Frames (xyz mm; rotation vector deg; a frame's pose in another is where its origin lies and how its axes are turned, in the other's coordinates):
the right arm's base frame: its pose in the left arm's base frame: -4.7 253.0 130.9 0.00 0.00 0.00
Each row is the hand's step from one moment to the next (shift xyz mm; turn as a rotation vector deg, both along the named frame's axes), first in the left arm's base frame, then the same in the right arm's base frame.
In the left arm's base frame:
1: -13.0 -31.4 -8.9 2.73 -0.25 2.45
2: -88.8 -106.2 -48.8 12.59 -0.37 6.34
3: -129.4 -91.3 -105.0 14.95 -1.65 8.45
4: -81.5 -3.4 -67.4 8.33 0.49 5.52
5: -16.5 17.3 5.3 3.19 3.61 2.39
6: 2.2 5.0 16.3 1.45 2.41 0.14
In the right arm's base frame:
1: -13.0 -31.4 -8.9 2.73 -0.25 2.45
2: -88.8 -106.2 -48.8 12.59 -0.37 6.34
3: -129.4 -91.3 -105.0 14.95 -1.65 8.45
4: -81.5 -3.4 -67.4 8.33 0.49 5.52
5: -16.5 17.3 5.3 3.19 3.61 2.39
6: 2.2 5.0 16.3 1.45 2.41 0.14

